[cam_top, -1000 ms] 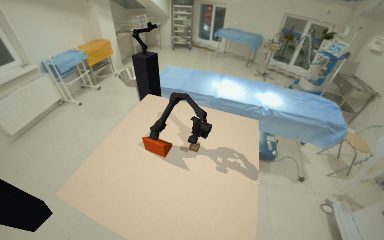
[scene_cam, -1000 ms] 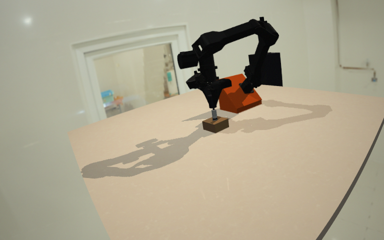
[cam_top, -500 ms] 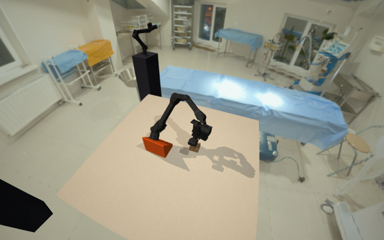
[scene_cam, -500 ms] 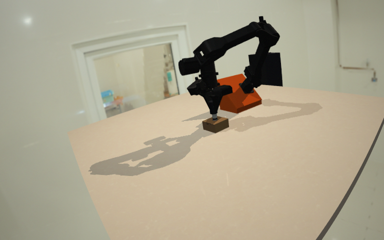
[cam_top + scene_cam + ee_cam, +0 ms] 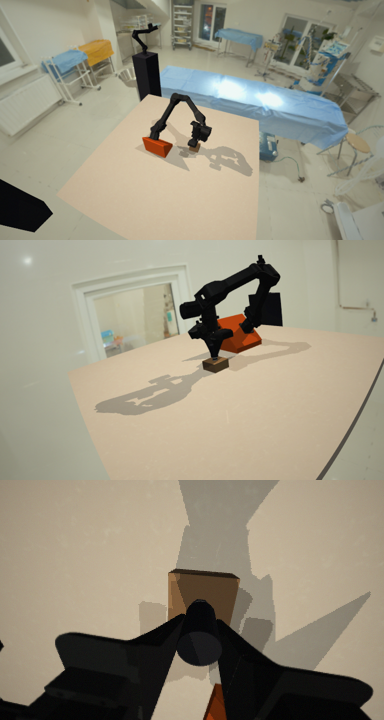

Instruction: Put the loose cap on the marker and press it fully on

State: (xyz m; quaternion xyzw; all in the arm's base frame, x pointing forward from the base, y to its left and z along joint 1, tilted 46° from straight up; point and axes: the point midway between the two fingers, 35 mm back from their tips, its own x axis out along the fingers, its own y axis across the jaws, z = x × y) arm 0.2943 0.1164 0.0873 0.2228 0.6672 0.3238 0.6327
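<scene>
My gripper tip is now 1 cm below the black cap. From my gripper tip the other things lie so: brown holder block: 4 cm below.
</scene>
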